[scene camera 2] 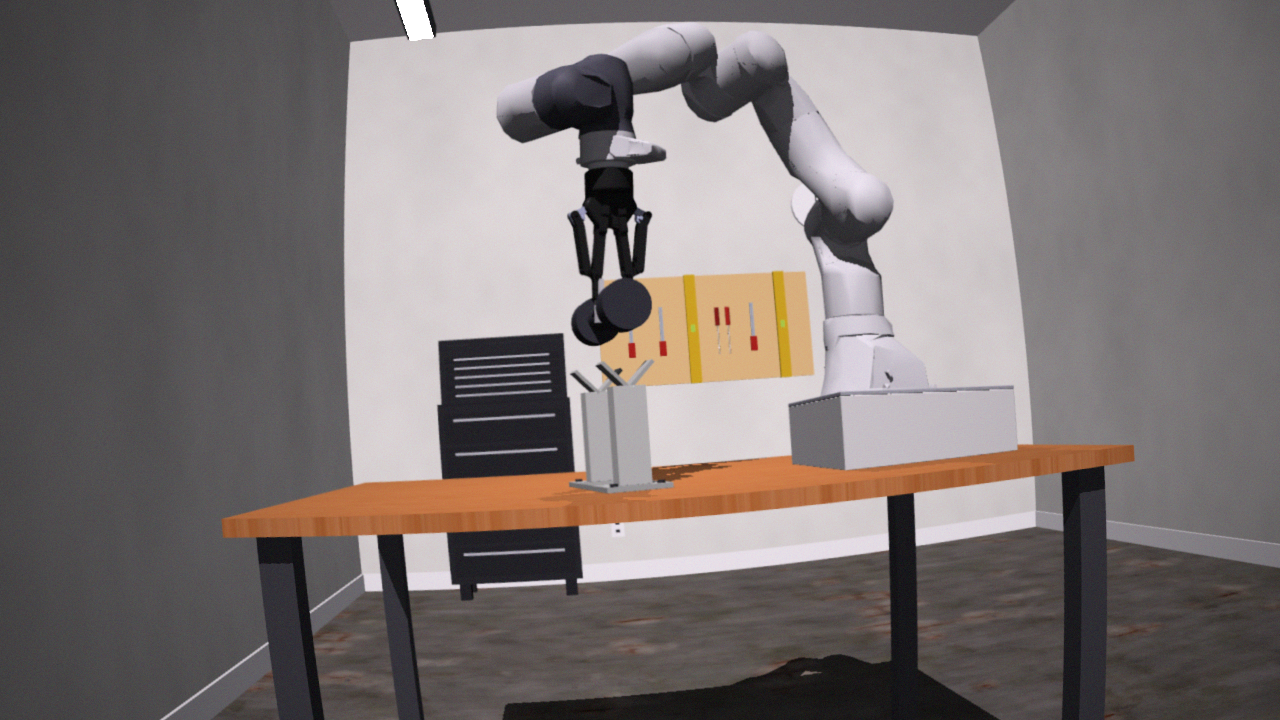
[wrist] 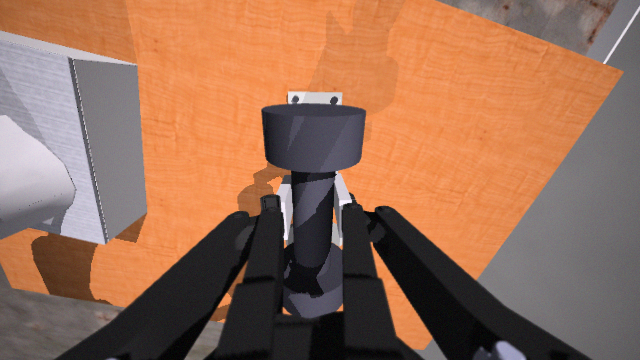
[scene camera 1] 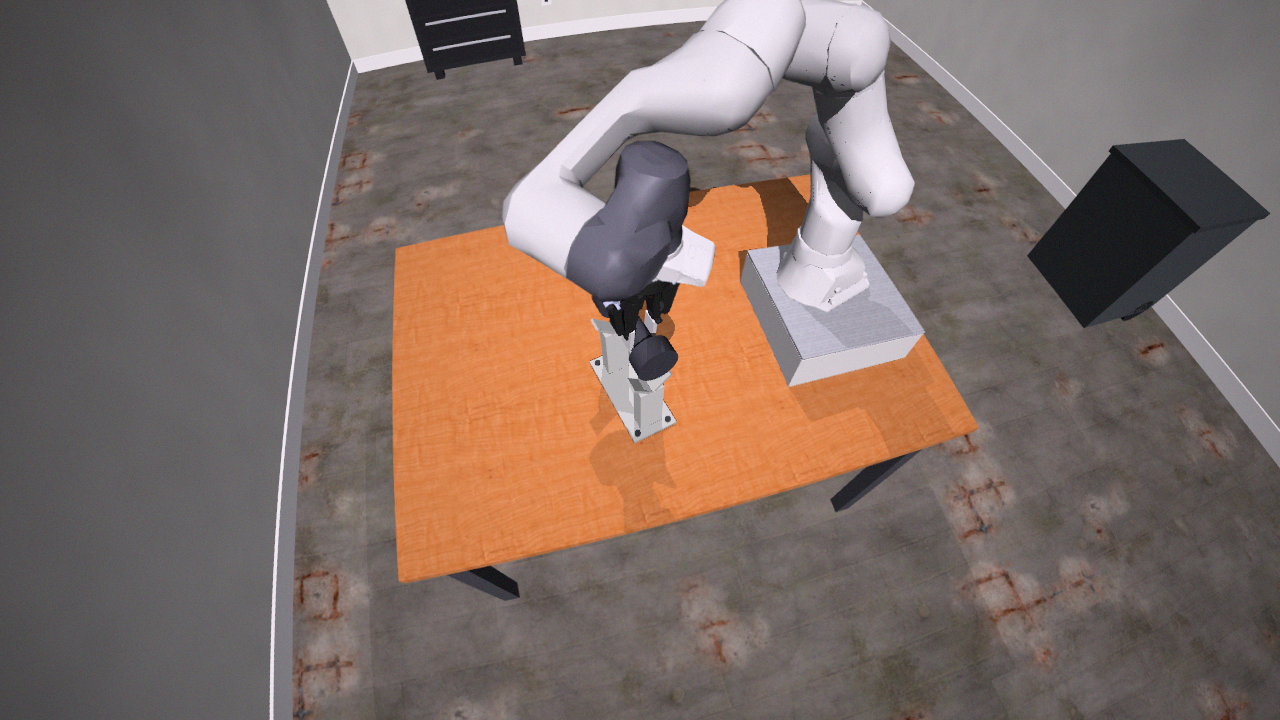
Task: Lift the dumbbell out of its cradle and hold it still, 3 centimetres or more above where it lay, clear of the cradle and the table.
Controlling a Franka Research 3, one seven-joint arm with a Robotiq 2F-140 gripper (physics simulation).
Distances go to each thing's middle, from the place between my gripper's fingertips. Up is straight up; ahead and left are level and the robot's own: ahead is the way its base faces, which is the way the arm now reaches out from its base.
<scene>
My gripper is now 20 mm to the left of the dark grey dumbbell [scene camera 2: 625,304] and 20 mm below it. Also, from my hand: light grey cradle [scene camera 2: 615,423] (30 mm to the right, 160 mm below).
</scene>
